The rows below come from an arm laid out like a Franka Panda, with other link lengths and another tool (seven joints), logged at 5 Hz.
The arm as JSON. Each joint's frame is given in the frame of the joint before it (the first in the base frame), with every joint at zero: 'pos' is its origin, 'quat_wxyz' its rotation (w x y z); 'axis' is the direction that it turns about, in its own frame. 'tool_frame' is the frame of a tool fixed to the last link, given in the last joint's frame.
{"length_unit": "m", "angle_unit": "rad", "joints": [
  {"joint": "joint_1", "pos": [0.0, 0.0, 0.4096], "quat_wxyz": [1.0, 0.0, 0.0, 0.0], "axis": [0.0, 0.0, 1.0]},
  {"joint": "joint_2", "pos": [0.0, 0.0, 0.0], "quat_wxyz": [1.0, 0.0, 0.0, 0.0], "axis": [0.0, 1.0, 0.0]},
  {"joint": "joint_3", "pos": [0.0, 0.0, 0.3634], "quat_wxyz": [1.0, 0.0, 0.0, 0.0], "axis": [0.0, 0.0, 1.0]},
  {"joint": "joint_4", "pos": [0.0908, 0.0, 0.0], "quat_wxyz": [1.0, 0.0, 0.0, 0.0], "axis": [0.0, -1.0, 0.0]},
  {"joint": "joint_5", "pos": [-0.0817, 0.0, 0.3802], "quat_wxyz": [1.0, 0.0, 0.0, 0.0], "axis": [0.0, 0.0, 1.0]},
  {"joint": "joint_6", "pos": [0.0, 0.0, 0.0], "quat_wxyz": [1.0, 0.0, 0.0, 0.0], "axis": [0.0, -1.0, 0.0]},
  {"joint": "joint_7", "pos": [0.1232, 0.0, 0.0], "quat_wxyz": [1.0, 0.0, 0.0, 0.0], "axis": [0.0, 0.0, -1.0]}
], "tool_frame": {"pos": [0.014, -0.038, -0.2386], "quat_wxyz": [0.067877, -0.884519, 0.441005, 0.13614]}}
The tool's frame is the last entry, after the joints.
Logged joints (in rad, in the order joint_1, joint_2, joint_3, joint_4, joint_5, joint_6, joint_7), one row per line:
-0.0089, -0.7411, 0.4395, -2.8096, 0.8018, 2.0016, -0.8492
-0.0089, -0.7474, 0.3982, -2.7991, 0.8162, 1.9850, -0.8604
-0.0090, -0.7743, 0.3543, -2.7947, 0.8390, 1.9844, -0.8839
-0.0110, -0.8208, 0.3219, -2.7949, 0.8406, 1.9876, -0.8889
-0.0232, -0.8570, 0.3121, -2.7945, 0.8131, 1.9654, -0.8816
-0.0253, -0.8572, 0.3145, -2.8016, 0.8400, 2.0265, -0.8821
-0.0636, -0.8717, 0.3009, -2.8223, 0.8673, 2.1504, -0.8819
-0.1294, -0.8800, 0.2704, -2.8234, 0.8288, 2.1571, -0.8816
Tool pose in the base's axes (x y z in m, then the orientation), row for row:
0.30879, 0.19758, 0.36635, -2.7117, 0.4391, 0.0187
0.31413, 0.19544, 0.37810, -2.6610, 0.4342, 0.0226
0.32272, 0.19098, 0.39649, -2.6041, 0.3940, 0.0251
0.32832, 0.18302, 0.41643, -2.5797, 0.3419, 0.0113
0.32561, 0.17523, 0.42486, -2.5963, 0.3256, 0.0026
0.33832, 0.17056, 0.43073, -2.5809, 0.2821, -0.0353
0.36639, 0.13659, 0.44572, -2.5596, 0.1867, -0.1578
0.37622, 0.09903, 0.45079, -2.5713, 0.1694, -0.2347
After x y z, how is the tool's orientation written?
As angles about the fixed x, y, z axes (roll, pitch, yaw), in radians.
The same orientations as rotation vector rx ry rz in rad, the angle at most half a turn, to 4 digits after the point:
-2.6578, 0.1046, 0.5982
-2.6108, 0.1115, 0.5828
-2.5652, 0.1087, 0.5205
-2.5492, 0.1126, 0.4441
-2.5670, 0.1146, 0.4226
-2.5536, 0.1496, 0.3499
-2.5287, 0.2714, 0.1773
-2.5286, 0.3621, 0.1277

